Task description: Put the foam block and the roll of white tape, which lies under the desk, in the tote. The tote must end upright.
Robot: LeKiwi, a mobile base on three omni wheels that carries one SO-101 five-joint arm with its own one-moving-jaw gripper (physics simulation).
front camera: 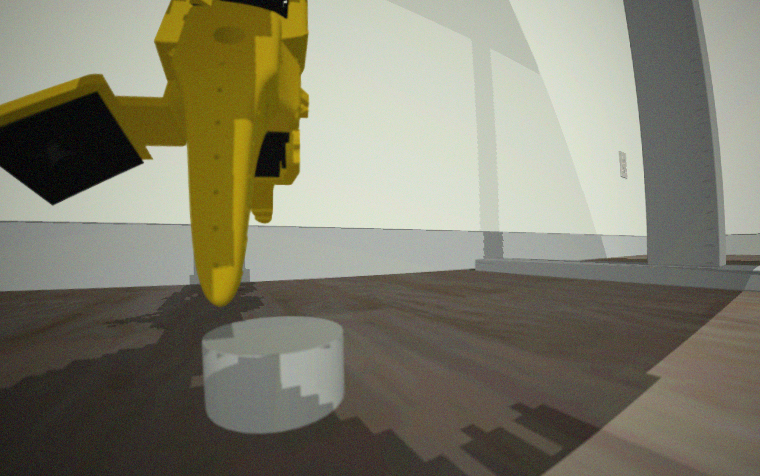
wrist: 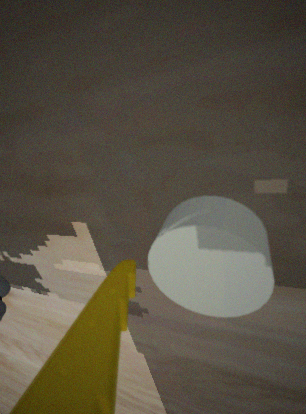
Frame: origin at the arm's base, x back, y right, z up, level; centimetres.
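Seen in the pictures: end effector, tool point: (front camera: 222, 290) (wrist: 135, 273).
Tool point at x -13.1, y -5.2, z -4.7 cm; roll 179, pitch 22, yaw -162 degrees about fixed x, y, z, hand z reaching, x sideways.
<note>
Pixels of each thing's middle, then the offset from my tool point to it. "pt": a spot on its surface instead.
- white tape, body centre: (front camera: 276, 363) (wrist: 208, 257) dx -2.5, dy +0.6, dz -3.1 cm
- grey desk leg, surface spot: (front camera: 675, 134) pt dx -27.8, dy +42.4, dz +15.6 cm
The roll of white tape (front camera: 273, 381) (wrist: 212, 270) lies flat on the floor, partly in shadow. My gripper (front camera: 241, 260) is fully open and empty. In the front view it hangs above and slightly behind the roll, with its long front jaw pointing down over the roll's left part and the tip apart from it. In the wrist view the notched fixed jaw (wrist: 95, 345) shows at the lower left, and the roll lies to the right of its tip; the moving jaw is out of that picture. The foam block and the tote do not show in either view.
A grey desk leg (front camera: 675, 134) stands at the right on a long grey foot bar (front camera: 560, 269). A pale wall (front camera: 381, 140) with a grey baseboard (front camera: 358, 252) is behind. Part of a dark wheel (wrist: 3, 295) shows at the wrist view's left edge.
</note>
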